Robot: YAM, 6 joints.
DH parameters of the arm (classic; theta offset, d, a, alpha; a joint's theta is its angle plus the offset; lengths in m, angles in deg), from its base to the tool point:
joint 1: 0 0.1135 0.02 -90
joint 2: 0 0 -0.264 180
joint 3: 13.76 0 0.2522 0
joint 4: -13.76 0 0.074 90
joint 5: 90 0 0 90
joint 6: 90 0.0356 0 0
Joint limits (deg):
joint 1: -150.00..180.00
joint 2: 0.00..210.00
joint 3: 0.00..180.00
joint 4: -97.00..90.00
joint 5: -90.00..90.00
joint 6: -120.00..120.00
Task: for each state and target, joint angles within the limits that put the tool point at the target. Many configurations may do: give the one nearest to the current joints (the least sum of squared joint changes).
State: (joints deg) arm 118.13 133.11 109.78 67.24 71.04 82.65
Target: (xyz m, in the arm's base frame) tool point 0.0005 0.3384 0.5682
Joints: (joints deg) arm 95.61 109.16 123.79 69.86 70.66 82.65
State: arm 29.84 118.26 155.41 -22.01 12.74 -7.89
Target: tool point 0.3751 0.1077 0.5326
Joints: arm 17.36 109.15 141.22 -38.00 14.87 -7.89
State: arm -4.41 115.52 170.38 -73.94 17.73 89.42
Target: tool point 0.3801 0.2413 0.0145
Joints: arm 33.47 161.43 126.79 -86.25 13.49 89.42
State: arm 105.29 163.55 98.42 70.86 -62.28 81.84
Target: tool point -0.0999 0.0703 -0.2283
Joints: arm 129.16 194.56 49.26 61.42 -68.29 81.84
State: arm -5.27 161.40 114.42 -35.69 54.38 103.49
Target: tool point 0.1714 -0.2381 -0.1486
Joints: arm -48.45 169.83 83.64 -47.01 56.47 103.49
